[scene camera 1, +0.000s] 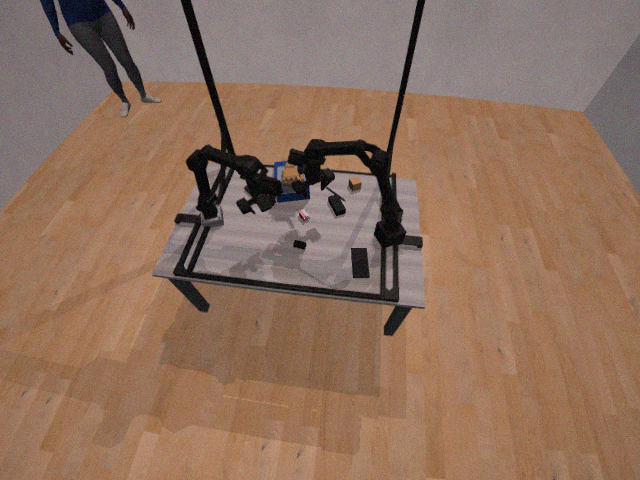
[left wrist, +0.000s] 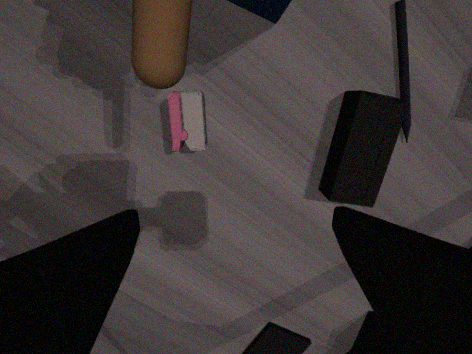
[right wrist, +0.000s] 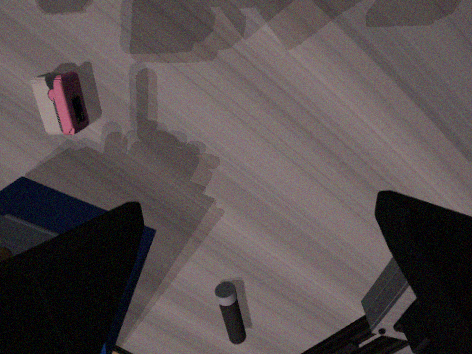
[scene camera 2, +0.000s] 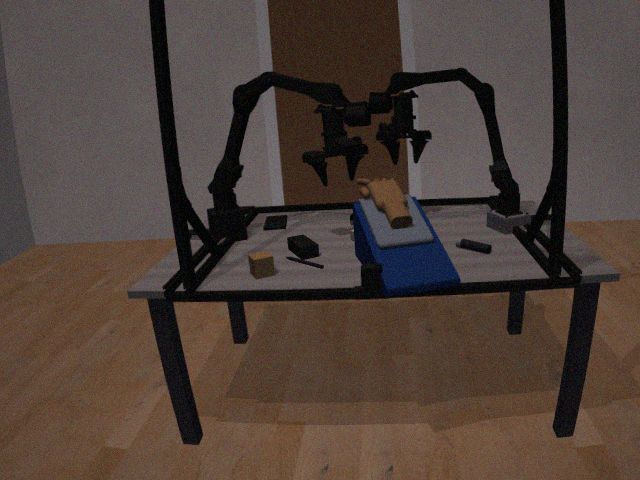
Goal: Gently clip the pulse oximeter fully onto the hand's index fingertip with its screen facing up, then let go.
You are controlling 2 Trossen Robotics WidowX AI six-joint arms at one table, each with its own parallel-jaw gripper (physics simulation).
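Places are measured from the left arm's base along level axes (x ahead, y left, z up), in centimetres.
Where they show: left gripper, between the fingertips: (scene camera 1: 313,193) (left wrist: 237,218) (scene camera 2: 339,183); right gripper, between the fingertips: (right wrist: 259,208) (scene camera 2: 405,164); left arm's base, origin of its link: (scene camera 1: 391,227) (scene camera 2: 225,209); right arm's base, origin of its link: (scene camera 1: 210,213) (scene camera 2: 508,212).
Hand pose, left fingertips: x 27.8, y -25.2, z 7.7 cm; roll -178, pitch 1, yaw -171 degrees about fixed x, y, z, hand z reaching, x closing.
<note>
Things, the pixels of their top centre, and the offset from my left fingertips.
- white pulse oximeter, centre of its top: (left wrist: 185,122) (right wrist: 52,107) (scene camera 1: 303,213) dx +4.7, dy -1.9, dz -14.0 cm
- black box, centre of its top: (left wrist: 368,153) (scene camera 2: 302,240) (scene camera 1: 337,202) dx -13.0, dy -2.0, dz -13.7 cm
- dark pen, centre of its top: (left wrist: 407,76) (scene camera 2: 302,260) dx -16.1, dy -9.9, dz -16.3 cm
- wooden cube, centre of its top: (scene camera 2: 260,255) (scene camera 1: 355,180) dx -27.7, dy -11.5, dz -12.2 cm
- small black block, centre of its top: (scene camera 1: 299,243) dx +12.5, dy +13.9, dz -14.0 cm
- dark flat slab, centre of its top: (scene camera 2: 275,221) (scene camera 1: 360,262) dx -9.7, dy +32.0, dz -16.4 cm
- dark cylinder, centre of its top: (right wrist: 230,323) (scene camera 2: 473,240) dx +25.6, dy -27.7, dz -14.5 cm
The pink and white pulse oximeter (scene camera 1: 303,215) (left wrist: 194,121) (right wrist: 70,103) lies on its side on the table, its dark screen facing sideways in the right wrist view. The tan hand (scene camera 1: 292,176) (scene camera 2: 388,196) rests on a sloped blue stand (scene camera 1: 292,197) (scene camera 2: 418,268). Its index finger (left wrist: 160,45) points out over the table; in the left wrist view its tip appears just above the oximeter, apart from it. My left gripper (scene camera 1: 313,184) (scene camera 2: 339,180) (left wrist: 237,218) is open and empty, high above the table. My right gripper (scene camera 1: 255,205) (scene camera 2: 406,162) (right wrist: 259,208) is also open, empty and raised.
A black box (scene camera 1: 336,205) (scene camera 2: 303,246) (left wrist: 367,150) and a dark pen (scene camera 2: 305,262) (left wrist: 402,65) lie near a wooden cube (scene camera 1: 354,183) (scene camera 2: 261,264). A small black block (scene camera 1: 299,244), a dark flat slab (scene camera 1: 360,262) and a dark cylinder (scene camera 2: 474,245) (right wrist: 232,320) also lie on the table.
</note>
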